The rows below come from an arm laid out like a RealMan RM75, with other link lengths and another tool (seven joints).
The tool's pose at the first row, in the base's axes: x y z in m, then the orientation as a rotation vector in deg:
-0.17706 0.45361 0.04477 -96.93 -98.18 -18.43
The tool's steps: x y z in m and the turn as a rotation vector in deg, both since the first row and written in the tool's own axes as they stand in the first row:
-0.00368 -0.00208 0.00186 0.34 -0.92 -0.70
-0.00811 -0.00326 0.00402 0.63 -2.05 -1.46
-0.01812 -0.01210 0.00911 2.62 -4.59 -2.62
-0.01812 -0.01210 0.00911 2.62 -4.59 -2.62
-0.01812 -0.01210 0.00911 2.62 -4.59 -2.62
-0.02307 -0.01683 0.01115 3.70 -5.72 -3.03
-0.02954 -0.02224 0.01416 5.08 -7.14 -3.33
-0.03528 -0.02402 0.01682 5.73 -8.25 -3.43
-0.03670 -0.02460 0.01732 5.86 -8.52 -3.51
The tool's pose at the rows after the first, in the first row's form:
-0.17994 0.45166 0.04173 -96.51 -99.44 -17.71
-0.18213 0.44942 0.03775 -96.16 -100.90 -16.89
-0.19300 0.44376 0.03039 -94.79 -103.50 -13.56
-0.19300 0.44376 0.03039 -94.79 -103.50 -13.56
-0.19300 0.44376 0.03039 -94.79 -103.50 -13.56
-0.19857 0.44063 0.02720 -94.10 -104.51 -11.85
-0.20522 0.43683 0.02256 -93.38 -105.57 -9.57
-0.20825 0.43382 0.01757 -93.23 -106.33 -8.11
-0.20909 0.43296 0.01649 -93.16 -106.57 -7.80

